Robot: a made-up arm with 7 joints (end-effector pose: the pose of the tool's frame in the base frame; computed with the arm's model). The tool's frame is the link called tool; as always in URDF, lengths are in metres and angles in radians. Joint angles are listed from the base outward.
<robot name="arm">
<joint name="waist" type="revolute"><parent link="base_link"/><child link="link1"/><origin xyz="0 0 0.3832" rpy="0 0 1.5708"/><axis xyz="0 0 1"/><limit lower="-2.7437" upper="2.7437"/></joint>
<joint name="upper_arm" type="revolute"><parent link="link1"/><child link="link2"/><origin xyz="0 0 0" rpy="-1.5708 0 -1.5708"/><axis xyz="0 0 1"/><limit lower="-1.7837" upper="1.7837"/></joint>
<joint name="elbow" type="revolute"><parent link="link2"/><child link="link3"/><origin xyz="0 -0.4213 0" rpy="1.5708 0 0"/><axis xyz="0 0 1"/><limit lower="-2.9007" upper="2.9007"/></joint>
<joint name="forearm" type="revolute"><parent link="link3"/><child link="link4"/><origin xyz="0.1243 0 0" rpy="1.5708 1.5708 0"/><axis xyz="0 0 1"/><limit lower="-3.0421" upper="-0.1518"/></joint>
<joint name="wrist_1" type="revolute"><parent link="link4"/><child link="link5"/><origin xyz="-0.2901 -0.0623 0" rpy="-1.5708 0 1.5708"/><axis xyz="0 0 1"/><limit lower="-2.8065" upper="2.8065"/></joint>
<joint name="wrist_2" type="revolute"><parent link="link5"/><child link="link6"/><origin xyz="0 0 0" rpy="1.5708 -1.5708 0"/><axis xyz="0 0 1"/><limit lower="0.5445" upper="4.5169"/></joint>
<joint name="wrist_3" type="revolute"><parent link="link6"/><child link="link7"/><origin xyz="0 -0.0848 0" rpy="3.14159 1.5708 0"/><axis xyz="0 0 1"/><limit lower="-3.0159" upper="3.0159"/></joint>
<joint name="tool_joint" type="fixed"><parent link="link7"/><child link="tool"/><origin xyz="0 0 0" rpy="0 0 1.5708"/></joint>
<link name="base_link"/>
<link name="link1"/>
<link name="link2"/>
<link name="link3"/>
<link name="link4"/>
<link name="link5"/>
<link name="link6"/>
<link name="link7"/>
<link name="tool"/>
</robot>
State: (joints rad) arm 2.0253 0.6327 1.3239 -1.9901 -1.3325 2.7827 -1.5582
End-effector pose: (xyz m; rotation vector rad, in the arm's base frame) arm -0.5157 0.0197 0.6569 2.4754 -0.6975 -0.9742
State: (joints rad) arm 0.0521 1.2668 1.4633 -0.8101 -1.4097 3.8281 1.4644
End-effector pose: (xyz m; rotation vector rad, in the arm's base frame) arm 0.5825 0.2815 0.6102 -0.7760 0.1111 -0.8376
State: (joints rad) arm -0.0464 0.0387 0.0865 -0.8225 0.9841 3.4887 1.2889
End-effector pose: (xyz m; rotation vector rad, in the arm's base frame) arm 0.2718 -0.0578 1.0502 -0.0498 0.7409 -0.9132
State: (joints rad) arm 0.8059 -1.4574 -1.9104 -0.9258 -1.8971 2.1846 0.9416
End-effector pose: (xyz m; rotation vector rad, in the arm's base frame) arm -0.1988 -0.7515 0.3760 1.1812 -2.1613 0.3084
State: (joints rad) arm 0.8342 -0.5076 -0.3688 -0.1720 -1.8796 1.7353 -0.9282
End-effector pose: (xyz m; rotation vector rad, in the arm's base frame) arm -0.1606 -0.2291 1.1436 1.6238 -0.6028 0.7788
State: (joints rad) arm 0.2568 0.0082 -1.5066 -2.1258 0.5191 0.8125 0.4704
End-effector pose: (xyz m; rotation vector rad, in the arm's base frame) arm 0.1649 -0.3978 0.6286 -1.2760 1.3935 1.1095
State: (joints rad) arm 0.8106 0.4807 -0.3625 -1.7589 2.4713 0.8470 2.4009
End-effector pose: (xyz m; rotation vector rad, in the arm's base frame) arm 0.5375 0.3597 0.5725 0.6199 -0.7695 -2.7882
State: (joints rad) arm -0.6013 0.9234 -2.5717 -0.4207 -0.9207 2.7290 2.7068
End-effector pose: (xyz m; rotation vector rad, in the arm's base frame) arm 0.3746 -0.4228 0.9214 0.2117 -0.0300 1.6508
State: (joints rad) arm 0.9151 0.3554 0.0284 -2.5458 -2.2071 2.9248 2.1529
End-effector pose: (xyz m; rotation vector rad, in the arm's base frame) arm 0.1521 0.3213 0.4393 -2.7124 -1.4342 -0.6273
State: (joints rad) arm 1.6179 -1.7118 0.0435 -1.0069 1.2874 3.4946 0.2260
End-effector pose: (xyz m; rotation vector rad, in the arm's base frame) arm 0.0947 -0.6647 0.5939 0.7780 0.3245 0.1217
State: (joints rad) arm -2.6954 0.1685 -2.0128 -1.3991 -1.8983 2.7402 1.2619
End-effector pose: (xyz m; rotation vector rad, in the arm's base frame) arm -0.1549 0.3982 0.9092 -0.8865 -1.2255 -2.2140
